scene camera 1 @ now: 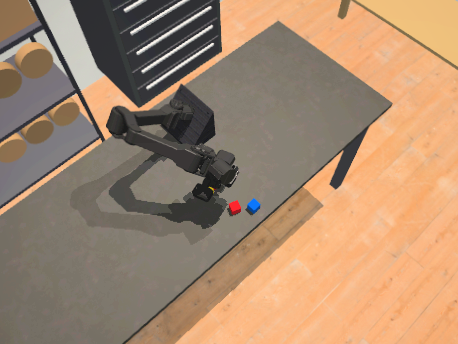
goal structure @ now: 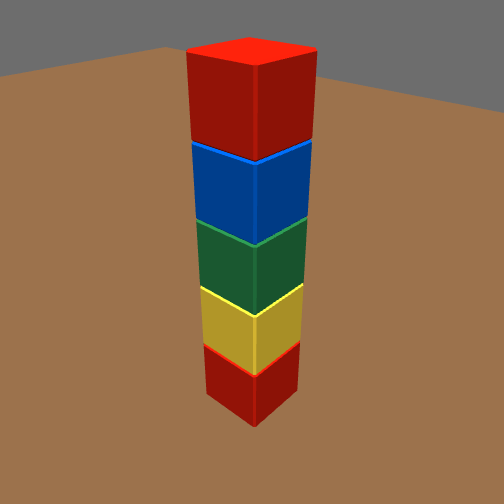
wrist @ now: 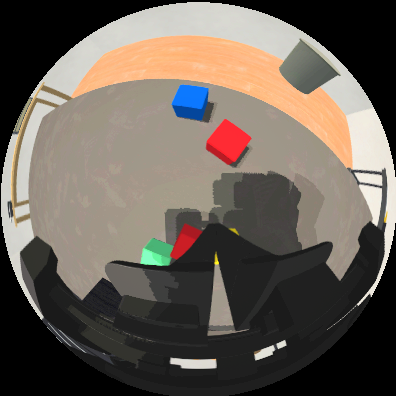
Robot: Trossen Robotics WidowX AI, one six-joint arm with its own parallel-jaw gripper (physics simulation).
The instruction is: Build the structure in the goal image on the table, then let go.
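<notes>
My gripper is shut and empty, above the table. A blue cube lies near the table edge. A red cube lies beside it, apart from it. In the wrist view a second red cube and a light green cube show at the left finger, which partly hides them. Small parts of a yellow cube show by the fingers, which hide most of it.
A dark drawer cabinet stands behind the table. A shelf rack with round wooden pieces stands at the left. The arm's dark angled block is on the table near its base. A grey bin stands on the floor beyond the table edge.
</notes>
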